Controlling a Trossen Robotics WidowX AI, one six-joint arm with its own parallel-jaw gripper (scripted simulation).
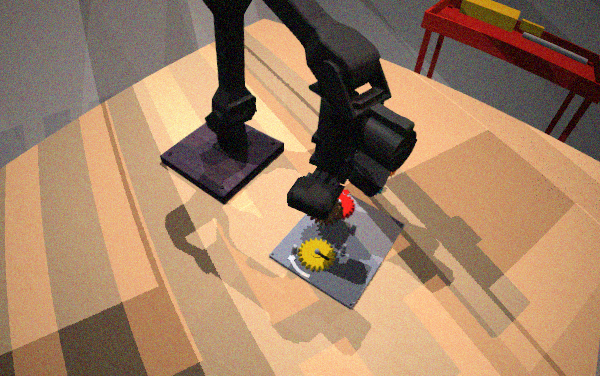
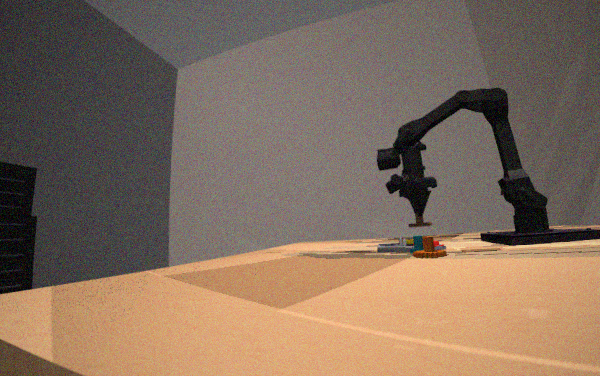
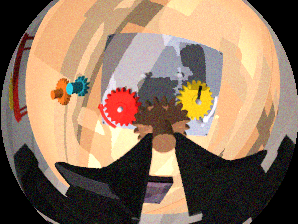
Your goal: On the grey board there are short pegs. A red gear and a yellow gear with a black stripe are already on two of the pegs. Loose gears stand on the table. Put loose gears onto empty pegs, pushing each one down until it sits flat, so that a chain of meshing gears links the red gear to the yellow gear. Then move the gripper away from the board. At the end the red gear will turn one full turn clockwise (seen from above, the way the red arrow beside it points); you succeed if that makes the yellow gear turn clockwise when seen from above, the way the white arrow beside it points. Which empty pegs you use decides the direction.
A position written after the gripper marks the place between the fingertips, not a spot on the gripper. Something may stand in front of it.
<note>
The gripper [image 1: 326,200] carries a brown gear [image 3: 162,119]. Further things: a red gear [image 3: 129,101] and a yellow gear [image 3: 188,97].
The gripper shows as well in image 2 [image 2: 419,216] and in image 3 [image 3: 163,137].
</note>
